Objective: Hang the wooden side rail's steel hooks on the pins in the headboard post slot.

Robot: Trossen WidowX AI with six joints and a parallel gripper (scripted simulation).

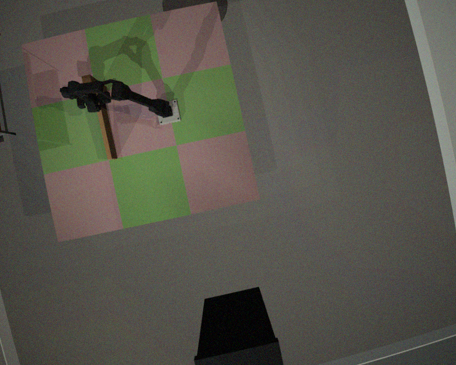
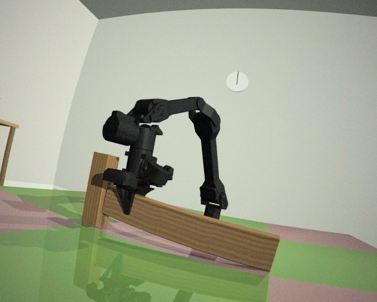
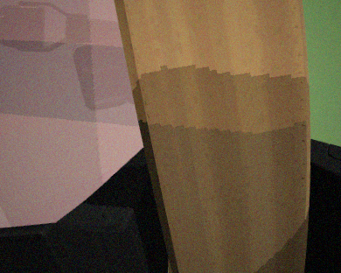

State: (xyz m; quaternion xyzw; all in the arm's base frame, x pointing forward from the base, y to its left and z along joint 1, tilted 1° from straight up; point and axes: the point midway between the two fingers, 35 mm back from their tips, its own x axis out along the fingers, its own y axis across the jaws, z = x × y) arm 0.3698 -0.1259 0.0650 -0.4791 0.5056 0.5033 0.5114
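Now: gripper tip 10 cm to the left of the headboard post and 4 cm below it.
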